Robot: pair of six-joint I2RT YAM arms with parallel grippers.
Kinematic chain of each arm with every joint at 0, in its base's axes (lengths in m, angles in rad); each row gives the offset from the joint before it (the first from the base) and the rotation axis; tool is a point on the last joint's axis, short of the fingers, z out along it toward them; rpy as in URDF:
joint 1: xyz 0 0 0.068 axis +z
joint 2: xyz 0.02 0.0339 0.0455 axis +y
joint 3: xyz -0.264 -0.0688 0 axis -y
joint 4: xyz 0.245 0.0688 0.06 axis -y
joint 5: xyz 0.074 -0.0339 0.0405 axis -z
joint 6: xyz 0.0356 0 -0.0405 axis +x
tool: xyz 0 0 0 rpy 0 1.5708 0
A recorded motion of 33 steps. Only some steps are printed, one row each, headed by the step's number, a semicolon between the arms.
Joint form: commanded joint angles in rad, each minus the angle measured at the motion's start. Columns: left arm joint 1, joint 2, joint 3, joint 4, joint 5, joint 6; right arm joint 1, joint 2, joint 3, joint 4, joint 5, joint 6.
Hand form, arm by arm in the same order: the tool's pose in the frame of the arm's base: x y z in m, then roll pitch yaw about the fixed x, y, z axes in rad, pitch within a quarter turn. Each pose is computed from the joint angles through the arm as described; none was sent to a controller.
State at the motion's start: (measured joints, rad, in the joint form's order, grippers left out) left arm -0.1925 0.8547 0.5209 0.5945 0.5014 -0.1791; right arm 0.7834 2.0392 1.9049 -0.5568 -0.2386 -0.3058
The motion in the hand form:
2: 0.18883 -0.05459 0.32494 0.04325 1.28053 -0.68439; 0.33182 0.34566 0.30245 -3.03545 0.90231 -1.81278
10: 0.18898 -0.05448 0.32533 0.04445 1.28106 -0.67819; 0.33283 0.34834 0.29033 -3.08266 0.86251 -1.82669
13: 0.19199 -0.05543 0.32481 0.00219 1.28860 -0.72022; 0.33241 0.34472 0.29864 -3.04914 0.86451 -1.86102
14: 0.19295 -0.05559 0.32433 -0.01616 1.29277 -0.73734; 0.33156 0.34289 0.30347 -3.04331 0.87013 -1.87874
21: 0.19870 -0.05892 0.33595 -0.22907 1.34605 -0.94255; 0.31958 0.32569 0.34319 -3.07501 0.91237 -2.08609
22: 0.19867 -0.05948 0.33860 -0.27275 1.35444 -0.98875; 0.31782 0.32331 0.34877 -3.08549 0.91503 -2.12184
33: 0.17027 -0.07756 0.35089 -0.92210 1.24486 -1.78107; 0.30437 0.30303 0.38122 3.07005 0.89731 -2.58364
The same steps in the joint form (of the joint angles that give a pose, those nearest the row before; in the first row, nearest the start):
2: 0.0000 -0.0076 0.0033 0.0627 0.0109 0.0234; -0.0010 0.0303 0.0321 -0.0174 -0.0818 -0.0404
10: -0.0001 -0.0078 0.0053 0.0589 0.0063 0.0259; 0.0001 0.0571 0.0407 -0.0524 -0.1013 -0.0514
13: -0.0023 0.0073 0.0114 0.0590 0.0034 0.0188; -0.0007 0.0379 0.0396 -0.0493 -0.0459 -0.0230
14: -0.0024 0.0116 0.0128 0.0567 0.0021 0.0166; -0.0010 0.0271 0.0397 -0.0494 -0.0291 -0.0083
21: -0.0153 0.0274 0.0922 -0.0774 -0.0144 0.0092; -0.0001 -0.0632 0.0486 -0.0861 0.0900 0.1387
22: -0.0179 0.0262 0.1071 -0.1054 -0.0137 0.0076; 0.0003 -0.0726 0.0568 -0.0995 0.1077 0.1615
33: -0.1462 -0.0724 0.1334 -0.2461 -0.0172 -0.1879; 0.0090 -0.1307 0.1160 -0.2321 0.3505 0.4522

